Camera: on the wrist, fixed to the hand. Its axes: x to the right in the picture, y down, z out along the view.
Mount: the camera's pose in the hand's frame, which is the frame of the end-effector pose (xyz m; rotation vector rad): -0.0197 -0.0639 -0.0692 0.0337 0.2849 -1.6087
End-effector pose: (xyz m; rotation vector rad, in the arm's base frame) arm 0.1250 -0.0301 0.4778 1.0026 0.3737 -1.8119
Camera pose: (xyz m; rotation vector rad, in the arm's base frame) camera 0.1050 0.0558 0.4393 -0.7592 -1.2544 2.2566
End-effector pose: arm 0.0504 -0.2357 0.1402 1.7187 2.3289 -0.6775
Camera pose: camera 0.0058 -0.2363 0.2255 0.3773 -2.6511 0.4288
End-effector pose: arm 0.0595 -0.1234 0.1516 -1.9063 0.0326 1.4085
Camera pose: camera 0.1355 -0.1251 0.2105 -1.3191 -1.0627 0.0269
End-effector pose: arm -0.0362 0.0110 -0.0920 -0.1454 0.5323 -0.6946
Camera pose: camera -0.1208 -0.0220 -0.1239 -0.4587 0.6114 -2.3135
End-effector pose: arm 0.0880 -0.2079 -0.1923 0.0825 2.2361 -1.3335
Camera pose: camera 0.0566 -0.1787 -0.1061 1.3591 -1.6493 1.4402
